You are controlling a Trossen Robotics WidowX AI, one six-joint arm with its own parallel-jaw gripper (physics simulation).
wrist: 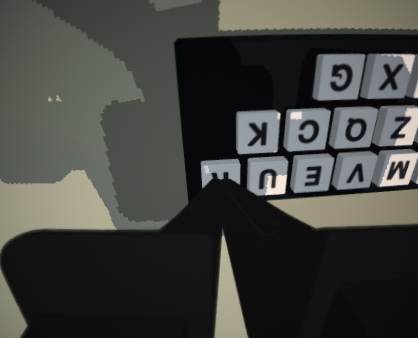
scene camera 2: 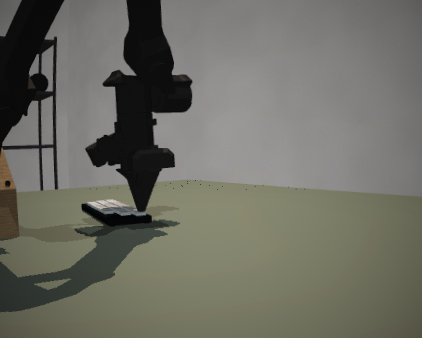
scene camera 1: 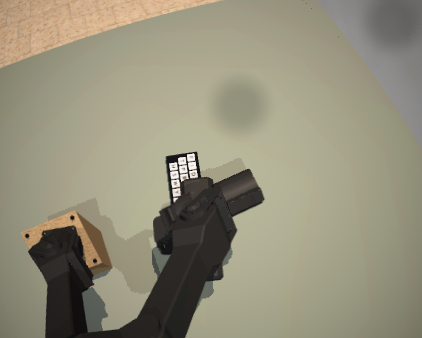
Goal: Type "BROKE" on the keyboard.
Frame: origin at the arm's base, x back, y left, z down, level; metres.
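Where they show: gripper, between the fingertips: (wrist: 220, 189) (scene camera 2: 141, 211); arm's base, origin of its link: (scene camera 1: 62, 243).
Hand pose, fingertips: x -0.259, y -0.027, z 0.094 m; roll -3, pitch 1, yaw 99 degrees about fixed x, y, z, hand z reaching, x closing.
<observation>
Each offset is from my fingertips to the centre of the thing.
The black keyboard @(dx +0.014, dy +0.095, dz +0.009 m) (scene camera 1: 172, 159) (scene camera 2: 116, 220) (wrist: 215, 75) lies flat on the table with pale letter keys, upside down in the wrist view. My gripper (scene camera 2: 142, 209) (wrist: 220, 189) is shut and empty, pointing down at the keyboard's near end. In the wrist view its tips overlap the lower part of the R key @(dx +0.003, dy +0.001, dz +0.003 m) (wrist: 212, 166); contact cannot be told. Beside R are the U key @(dx +0.001, dy +0.021, dz +0.003 m) (wrist: 267, 172) and the E key @(dx -0.001, dy +0.042, dz +0.003 m) (wrist: 312, 173). The K key @(dx +0.022, dy +0.018, dz +0.003 m) (wrist: 257, 132) is in the row above. B and O cannot be made out. In scene camera 1 the arm hides the fingertips and part of the keyboard.
A wooden block (scene camera 1: 96, 245) (scene camera 2: 9, 212) stands left of the keyboard, with a black arm part (scene camera 1: 57, 262) over it. A dark metal rack (scene camera 2: 55, 120) stands in the left background. The arm's shadow falls across the table and part of the keyboard.
</observation>
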